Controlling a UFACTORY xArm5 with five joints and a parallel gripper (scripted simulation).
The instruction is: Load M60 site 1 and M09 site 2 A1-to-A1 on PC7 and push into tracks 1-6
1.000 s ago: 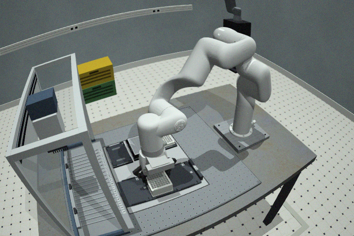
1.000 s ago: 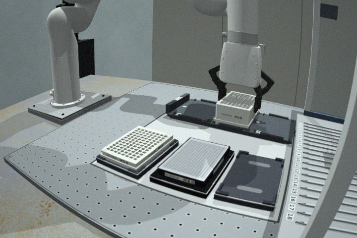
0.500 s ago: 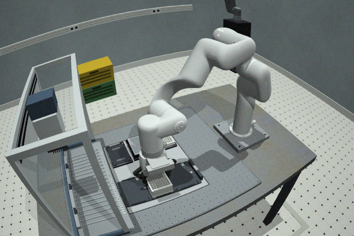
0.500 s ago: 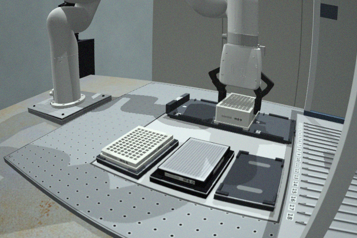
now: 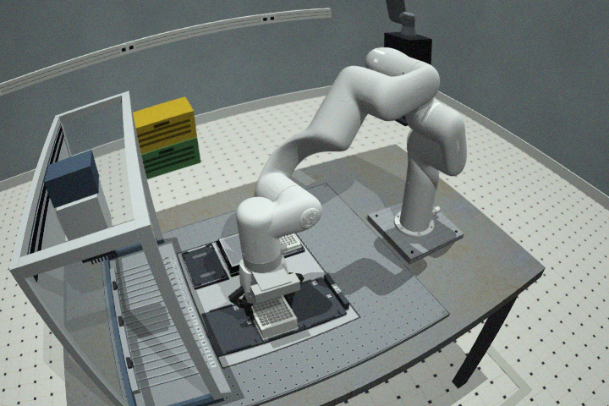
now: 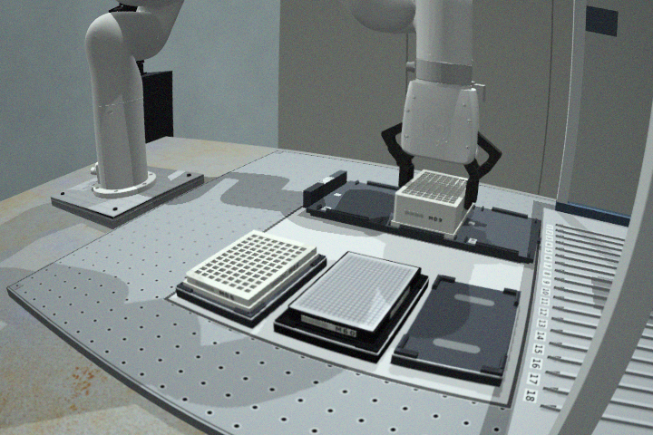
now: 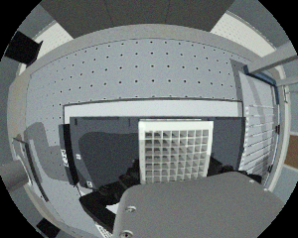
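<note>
Now: hand 10 mm past the plate carrier PC7 and 30 mm above it. Round my hand: 96-well plate M06: 150 mm behind, 230 mm to the right, 20 mm below; then plate nest S2: 30 mm behind, 240 mm to the right, 40 mm below; then plate nest S3: 70 mm ahead, 240 mm to the right, 40 mm below.
</note>
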